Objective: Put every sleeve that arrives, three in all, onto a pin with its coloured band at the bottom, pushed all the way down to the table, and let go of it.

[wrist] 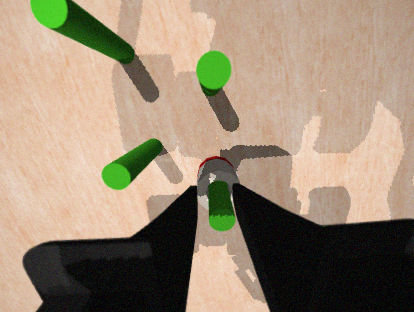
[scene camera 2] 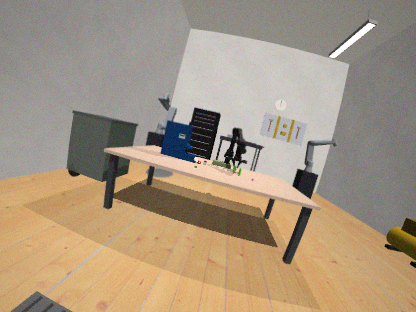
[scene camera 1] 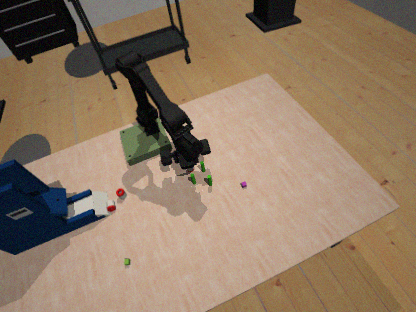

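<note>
A grey sleeve (wrist: 203, 185) stands around a green pin (wrist: 221, 202), its red band low, towards the table; whether it touches the table cannot be told. My gripper (wrist: 214, 190) (scene camera 1: 188, 168) is partly open, with one finger on each side of this sleeve and not clamped on it. Three more green pins (wrist: 116, 175) (wrist: 214, 70) (wrist: 92, 32) show bare in the wrist view and beside the gripper in scene camera 1. A second sleeve (scene camera 1: 120, 192) stands on the table with its red band up. A third sleeve (scene camera 1: 111, 208) is at the chute's end, its red band facing outwards.
A blue dispenser (scene camera 1: 35, 215) (scene camera 2: 176, 139) with a white chute (scene camera 1: 90, 204) stands on the left of the table (scene camera 1: 280, 240). A magenta cube (scene camera 1: 243, 184) lies right of the pins, and a lime cube (scene camera 1: 127, 261) lies towards the front. The arm's green base plate (scene camera 1: 135, 145) is behind.
</note>
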